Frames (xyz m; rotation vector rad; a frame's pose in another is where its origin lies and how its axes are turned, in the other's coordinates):
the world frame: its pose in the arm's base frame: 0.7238 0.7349 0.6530 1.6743 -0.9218 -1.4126
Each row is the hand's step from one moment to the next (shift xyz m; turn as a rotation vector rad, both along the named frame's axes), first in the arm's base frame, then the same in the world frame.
Working: the arm's base frame: its pose in the world frame: 0.8472 -0.1953 0.8570 -1.6743 0.9218 1.4126

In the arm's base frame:
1: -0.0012 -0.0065 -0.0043 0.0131 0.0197 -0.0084
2: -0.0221 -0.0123 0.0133 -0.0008 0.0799 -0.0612
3: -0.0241 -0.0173 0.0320 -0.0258 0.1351 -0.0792
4: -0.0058 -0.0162 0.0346 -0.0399 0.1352 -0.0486
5: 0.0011 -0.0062 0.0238 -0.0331 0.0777 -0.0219
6: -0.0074 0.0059 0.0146 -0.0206 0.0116 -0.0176
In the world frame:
1: 0.0075 -0.0007 0.0023 -0.0118 -0.0173 -0.0138
2: 0.0019 0.0188 0.0215 -0.0429 -0.0910 0.0005
3: -0.0024 0.0377 0.0218 -0.0868 -0.1310 0.0222
4: -0.0021 0.0384 0.0033 -0.1026 -0.1032 0.0327
5: -0.0051 0.0239 -0.0032 -0.0630 -0.0534 0.0282
6: -0.0128 0.0106 0.0051 -0.0050 -0.0197 0.0213

